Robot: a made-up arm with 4 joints.
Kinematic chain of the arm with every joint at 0, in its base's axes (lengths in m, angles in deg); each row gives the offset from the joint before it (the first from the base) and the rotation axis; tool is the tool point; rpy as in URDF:
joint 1: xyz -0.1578 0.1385 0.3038 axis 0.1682 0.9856 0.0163
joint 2: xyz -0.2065 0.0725 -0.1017 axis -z
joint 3: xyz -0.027 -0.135 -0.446 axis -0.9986 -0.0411 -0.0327
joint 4: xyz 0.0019 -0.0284 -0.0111 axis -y
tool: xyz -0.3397 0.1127 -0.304 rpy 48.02 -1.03 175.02
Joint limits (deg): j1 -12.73..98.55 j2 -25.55..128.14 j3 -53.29..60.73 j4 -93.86..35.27
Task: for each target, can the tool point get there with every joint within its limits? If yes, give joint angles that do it. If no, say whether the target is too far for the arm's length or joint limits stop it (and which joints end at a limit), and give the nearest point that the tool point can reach.
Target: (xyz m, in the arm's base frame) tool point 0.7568 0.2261 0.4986
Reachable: no: joint limits stop it (at a limit: joint 1, joint 2, joint 4) | nearest point 0.0492 0.3288 -0.0488 | short by 0.900 m
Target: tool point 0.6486 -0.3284 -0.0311
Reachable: no: joint limits stop it (at a limit: joint 1, joint 2, joint 3, joint 4) | nearest point 0.1049 0.1296 -0.4069 | short by 0.804 m
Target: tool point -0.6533 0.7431 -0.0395
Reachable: yes | joints 39.20 105.44 15.39 -35.17
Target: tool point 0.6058 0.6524 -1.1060
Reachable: no: too far | nearest point 0.0151 0.4219 -0.5999 | short by 0.811 m
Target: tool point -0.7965 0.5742 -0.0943
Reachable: yes | joints 13.14 50.04 30.84 -51.32
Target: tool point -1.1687 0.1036 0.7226
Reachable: yes | joints 78.36 40.20 49.57 19.69
